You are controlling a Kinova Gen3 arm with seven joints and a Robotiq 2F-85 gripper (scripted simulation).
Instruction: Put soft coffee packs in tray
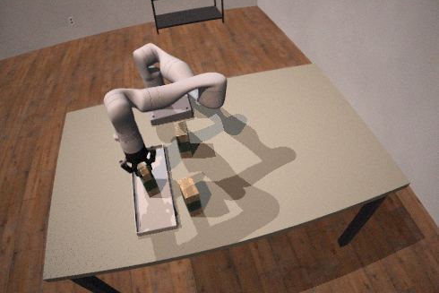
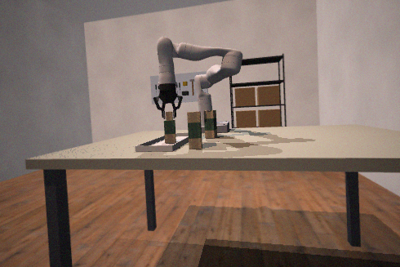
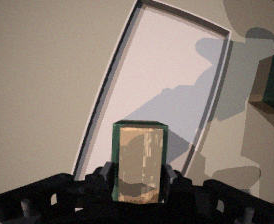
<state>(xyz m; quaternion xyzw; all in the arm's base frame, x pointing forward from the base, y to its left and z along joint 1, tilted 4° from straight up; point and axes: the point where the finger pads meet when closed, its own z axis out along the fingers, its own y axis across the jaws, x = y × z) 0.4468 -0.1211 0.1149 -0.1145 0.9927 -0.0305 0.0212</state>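
The white tray lies 120 mm below my hand and 10 mm behind it.
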